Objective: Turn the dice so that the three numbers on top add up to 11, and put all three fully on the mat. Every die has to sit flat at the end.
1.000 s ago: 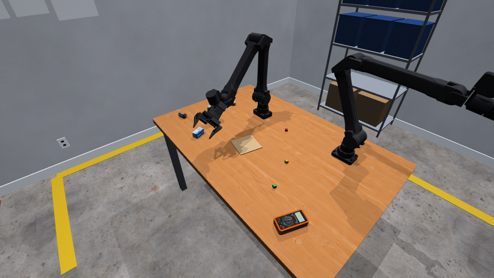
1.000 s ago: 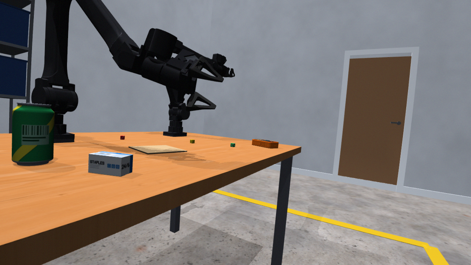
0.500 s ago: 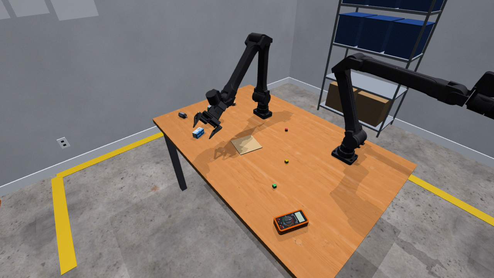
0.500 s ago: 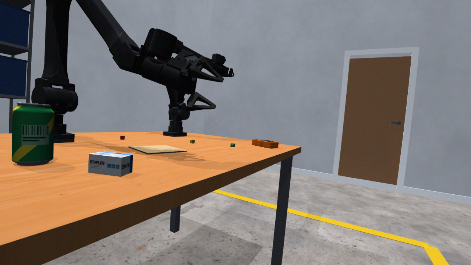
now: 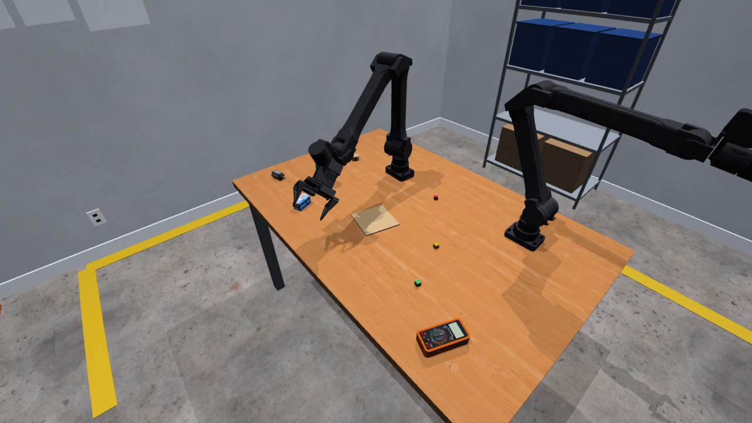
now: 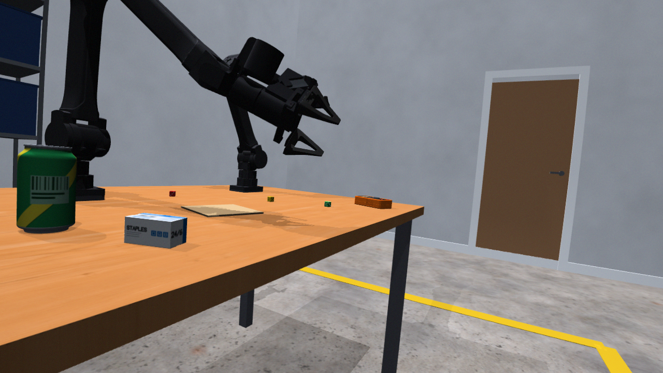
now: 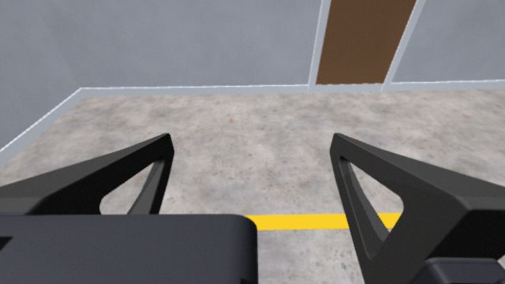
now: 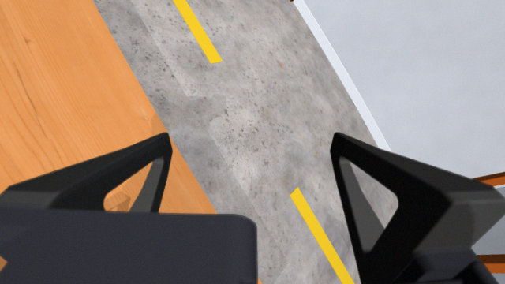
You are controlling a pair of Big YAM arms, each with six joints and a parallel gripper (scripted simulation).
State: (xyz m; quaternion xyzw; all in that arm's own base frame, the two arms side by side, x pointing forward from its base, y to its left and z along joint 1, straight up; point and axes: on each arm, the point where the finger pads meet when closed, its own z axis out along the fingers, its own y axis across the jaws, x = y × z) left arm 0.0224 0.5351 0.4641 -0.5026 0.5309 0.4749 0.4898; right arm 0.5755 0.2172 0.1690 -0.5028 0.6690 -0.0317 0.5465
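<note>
Right now the green die is 15 cm behind my right hand, 34 cm to the left of it and 17 cm below it. The rest, counted from my right hand: yellow die: 32 cm behind, 27 cm to the left, 17 cm below; tan mat: 27 cm behind, 1 cm to the left, 18 cm below; black object: 16 cm behind, 52 cm to the right, 16 cm below.
</note>
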